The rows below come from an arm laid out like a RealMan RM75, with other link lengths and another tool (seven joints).
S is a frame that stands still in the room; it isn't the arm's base.
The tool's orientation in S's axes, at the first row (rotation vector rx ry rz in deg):
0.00, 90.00, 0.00
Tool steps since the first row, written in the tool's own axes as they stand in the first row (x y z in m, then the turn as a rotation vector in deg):
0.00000, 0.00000, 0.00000, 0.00, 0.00, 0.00
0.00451, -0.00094, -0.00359, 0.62, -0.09, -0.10
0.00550, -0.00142, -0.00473, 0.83, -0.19, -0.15
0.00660, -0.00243, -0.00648, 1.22, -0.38, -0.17
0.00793, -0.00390, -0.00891, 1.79, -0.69, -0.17
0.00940, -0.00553, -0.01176, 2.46, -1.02, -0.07
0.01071, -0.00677, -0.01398, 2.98, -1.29, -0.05
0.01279, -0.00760, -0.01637, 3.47, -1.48, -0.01
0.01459, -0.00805, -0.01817, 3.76, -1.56, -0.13
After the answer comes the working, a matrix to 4 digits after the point.
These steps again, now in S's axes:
0.00000, 0.00000, 0.00000, 0.00, 0.00, 0.00
-0.00359, -0.00094, -0.00451, -0.10, -0.09, -0.62
-0.00473, -0.00142, -0.00550, -0.15, -0.19, -0.83
-0.00648, -0.00243, -0.00660, -0.17, -0.38, -1.22
-0.00891, -0.00390, -0.00793, -0.17, -0.69, -1.79
-0.01176, -0.00553, -0.00940, -0.07, -1.02, -2.46
-0.01398, -0.00677, -0.01071, -0.05, -1.29, -2.98
-0.01637, -0.00760, -0.01279, -0.01, -1.48, -3.47
-0.01817, -0.00805, -0.01459, -0.13, -1.56, -3.76

The tool's axes in the first row as the columns of a matrix, in S's axes (rounded; the answer above uses it unrounded):
0.0000, 0.0000, 1.0000
0.0000, 1.0000, 0.0000
-1.0000, 0.0000, 0.0000

